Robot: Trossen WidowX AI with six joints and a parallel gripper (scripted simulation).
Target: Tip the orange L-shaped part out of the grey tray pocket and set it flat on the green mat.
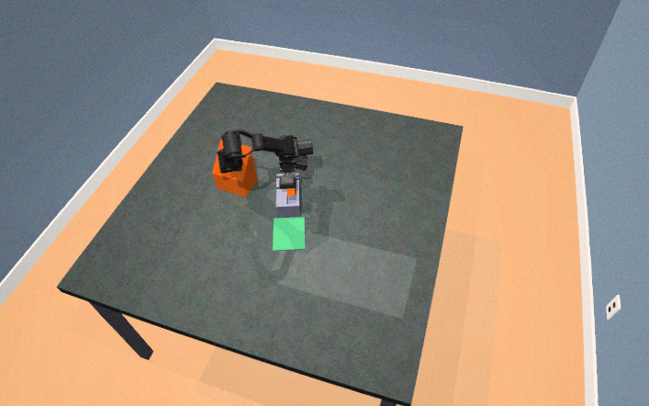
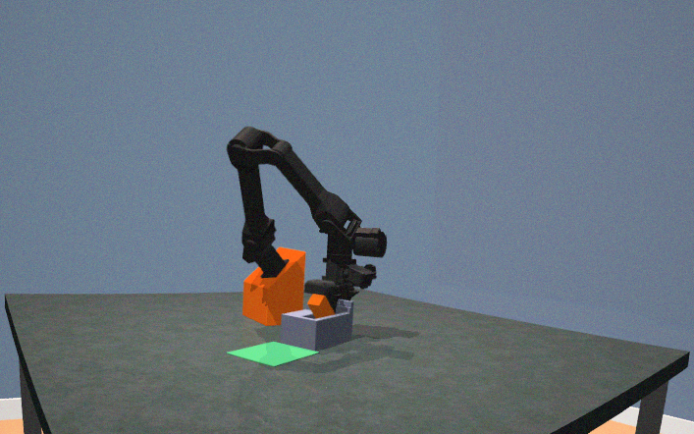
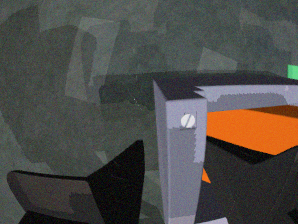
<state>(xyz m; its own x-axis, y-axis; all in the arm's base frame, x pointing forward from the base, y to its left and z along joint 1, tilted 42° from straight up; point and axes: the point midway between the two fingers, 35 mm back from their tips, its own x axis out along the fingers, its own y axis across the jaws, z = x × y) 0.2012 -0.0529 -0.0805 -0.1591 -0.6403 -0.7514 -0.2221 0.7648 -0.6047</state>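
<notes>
Now: the orange L-shaped part 50 mm to the right of my gripper tip, 10 mm ahead of it and 10 mm above it. Also, from my gripper tip: green mat 220 mm to the right, 50 mm below, 50 mm ahead.
</notes>
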